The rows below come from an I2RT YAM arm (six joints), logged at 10 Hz.
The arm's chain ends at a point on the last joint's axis. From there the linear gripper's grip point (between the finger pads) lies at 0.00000 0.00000 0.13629 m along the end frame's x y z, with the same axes.
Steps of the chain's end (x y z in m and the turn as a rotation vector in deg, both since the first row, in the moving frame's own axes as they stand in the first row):
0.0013 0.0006 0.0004 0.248 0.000 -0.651
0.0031 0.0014 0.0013 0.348 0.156 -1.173
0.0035 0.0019 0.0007 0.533 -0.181 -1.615
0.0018 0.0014 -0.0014 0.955 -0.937 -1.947
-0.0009 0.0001 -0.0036 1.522 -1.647 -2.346
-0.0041 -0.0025 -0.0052 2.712 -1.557 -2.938
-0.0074 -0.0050 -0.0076 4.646 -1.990 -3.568
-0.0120 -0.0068 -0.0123 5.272 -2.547 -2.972
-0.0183 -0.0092 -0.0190 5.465 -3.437 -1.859
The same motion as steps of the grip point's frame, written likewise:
0.0013 0.0000 0.0004 0.248 0.000 -0.651
0.0035 0.0006 0.0013 0.348 0.156 -1.173
0.0031 0.0006 0.0007 0.533 -0.181 -1.615
-0.0005 -0.0008 -0.0014 0.955 -0.937 -1.947
-0.0049 -0.0034 -0.0037 1.522 -1.647 -2.346
-0.0080 -0.0089 -0.0054 2.712 -1.557 -2.938
-0.0125 -0.0159 -0.0081 4.646 -1.990 -3.568
-0.0184 -0.0192 -0.0130 5.272 -2.547 -2.972
-0.0267 -0.0220 -0.0199 5.465 -3.437 -1.859

